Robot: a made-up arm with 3 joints. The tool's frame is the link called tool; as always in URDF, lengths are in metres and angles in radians.
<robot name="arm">
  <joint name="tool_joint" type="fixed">
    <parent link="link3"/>
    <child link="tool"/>
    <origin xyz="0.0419 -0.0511 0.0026" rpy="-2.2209 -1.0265 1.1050"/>
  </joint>
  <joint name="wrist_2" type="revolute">
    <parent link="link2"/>
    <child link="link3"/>
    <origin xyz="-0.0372 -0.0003 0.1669" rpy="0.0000 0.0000 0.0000"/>
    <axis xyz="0 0 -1"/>
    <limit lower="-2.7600" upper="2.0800"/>
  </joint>
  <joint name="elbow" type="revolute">
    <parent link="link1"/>
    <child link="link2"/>
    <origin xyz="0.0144 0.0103 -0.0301" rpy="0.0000 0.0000 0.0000"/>
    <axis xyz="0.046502 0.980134 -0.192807"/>
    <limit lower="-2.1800" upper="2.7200"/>
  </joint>
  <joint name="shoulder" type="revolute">
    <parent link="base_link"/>
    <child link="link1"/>
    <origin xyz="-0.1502 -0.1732 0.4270" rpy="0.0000 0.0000 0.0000"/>
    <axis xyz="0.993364 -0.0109 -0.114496"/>
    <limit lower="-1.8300" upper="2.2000"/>
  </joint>
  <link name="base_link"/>
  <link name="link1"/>
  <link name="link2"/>
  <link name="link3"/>
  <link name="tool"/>
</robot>
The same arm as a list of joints. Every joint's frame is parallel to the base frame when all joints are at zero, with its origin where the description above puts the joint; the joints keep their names.
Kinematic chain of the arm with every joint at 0, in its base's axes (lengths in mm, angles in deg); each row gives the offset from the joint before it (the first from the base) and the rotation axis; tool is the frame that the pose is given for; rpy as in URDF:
shoulder: xyz -150.2 -173.2 427 axis 0.993364 -0.0109 -0.114496
elbow: xyz 14.4 10.3 -30.1 axis 0.046502 0.980134 -0.192807
wrist_2: xyz -37.2 -0.3 166.9 axis -z
tool: xyz 41.9 -51.1 2.6 rpy -127.25 -58.81 63.31
Joint limits (deg, base to tool): -104.85..126.05 -124.9..155.84 -158.14..119.18

